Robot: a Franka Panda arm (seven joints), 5 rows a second.
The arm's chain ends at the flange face. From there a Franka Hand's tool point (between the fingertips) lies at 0.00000 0.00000 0.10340 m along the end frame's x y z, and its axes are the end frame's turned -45 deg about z.
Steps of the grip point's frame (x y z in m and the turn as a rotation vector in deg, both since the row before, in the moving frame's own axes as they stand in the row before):
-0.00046 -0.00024 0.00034 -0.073 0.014 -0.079
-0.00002 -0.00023 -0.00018 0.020 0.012 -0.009
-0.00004 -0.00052 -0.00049 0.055 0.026 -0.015
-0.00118 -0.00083 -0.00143 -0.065 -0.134 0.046
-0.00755 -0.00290 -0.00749 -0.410 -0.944 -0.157
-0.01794 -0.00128 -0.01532 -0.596 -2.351 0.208
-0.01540 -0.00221 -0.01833 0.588 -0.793 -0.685
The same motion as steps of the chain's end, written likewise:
-0.00061 0.00008 0.00034 -0.042 0.062 -0.079
-0.00017 -0.00011 -0.00018 0.023 -0.006 -0.009
-0.00036 -0.00024 -0.00049 0.057 -0.021 -0.015
-0.00133 -0.00001 -0.00143 -0.141 -0.049 0.046
-0.00671 0.00156 -0.00747 -0.957 -0.378 -0.157
-0.01134 0.00802 -0.01523 -2.084 -1.241 0.208
-0.01069 0.00905 -0.01831 -0.145 -0.977 -0.685

